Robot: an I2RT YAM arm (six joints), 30 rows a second.
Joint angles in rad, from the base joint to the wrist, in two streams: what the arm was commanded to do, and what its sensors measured. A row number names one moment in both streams.
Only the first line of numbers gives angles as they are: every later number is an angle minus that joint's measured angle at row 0.
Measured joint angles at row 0:
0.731, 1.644, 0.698, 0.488, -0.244, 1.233
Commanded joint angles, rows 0 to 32:
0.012, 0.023, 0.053, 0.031, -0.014, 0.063
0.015, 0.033, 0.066, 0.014, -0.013, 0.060
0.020, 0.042, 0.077, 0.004, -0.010, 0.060
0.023, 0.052, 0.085, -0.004, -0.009, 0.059
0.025, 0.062, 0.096, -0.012, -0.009, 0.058
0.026, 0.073, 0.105, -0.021, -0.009, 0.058
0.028, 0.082, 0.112, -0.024, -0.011, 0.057
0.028, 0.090, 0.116, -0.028, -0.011, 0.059
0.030, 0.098, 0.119, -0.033, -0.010, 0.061
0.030, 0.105, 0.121, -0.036, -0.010, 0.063
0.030, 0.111, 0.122, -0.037, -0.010, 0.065
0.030, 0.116, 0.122, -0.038, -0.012, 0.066
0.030, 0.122, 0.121, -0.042, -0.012, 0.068
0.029, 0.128, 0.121, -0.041, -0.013, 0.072
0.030, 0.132, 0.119, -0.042, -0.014, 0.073
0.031, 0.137, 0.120, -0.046, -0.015, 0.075
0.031, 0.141, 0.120, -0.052, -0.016, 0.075
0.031, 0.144, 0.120, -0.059, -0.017, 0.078
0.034, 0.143, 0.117, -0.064, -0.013, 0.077
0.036, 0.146, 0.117, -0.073, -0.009, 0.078
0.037, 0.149, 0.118, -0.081, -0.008, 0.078
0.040, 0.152, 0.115, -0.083, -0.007, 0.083
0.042, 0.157, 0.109, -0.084, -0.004, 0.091
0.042, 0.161, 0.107, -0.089, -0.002, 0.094
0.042, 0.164, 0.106, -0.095, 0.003, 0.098
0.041, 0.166, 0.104, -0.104, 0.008, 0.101
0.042, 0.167, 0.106, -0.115, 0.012, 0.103
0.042, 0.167, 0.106, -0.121, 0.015, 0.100
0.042, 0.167, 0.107, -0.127, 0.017, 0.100
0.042, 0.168, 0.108, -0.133, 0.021, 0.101
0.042, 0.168, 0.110, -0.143, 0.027, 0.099
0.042, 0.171, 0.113, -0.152, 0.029, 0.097
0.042, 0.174, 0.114, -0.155, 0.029, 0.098
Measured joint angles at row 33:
0.034, 0.146, 0.111, -0.045, -0.006, 0.088
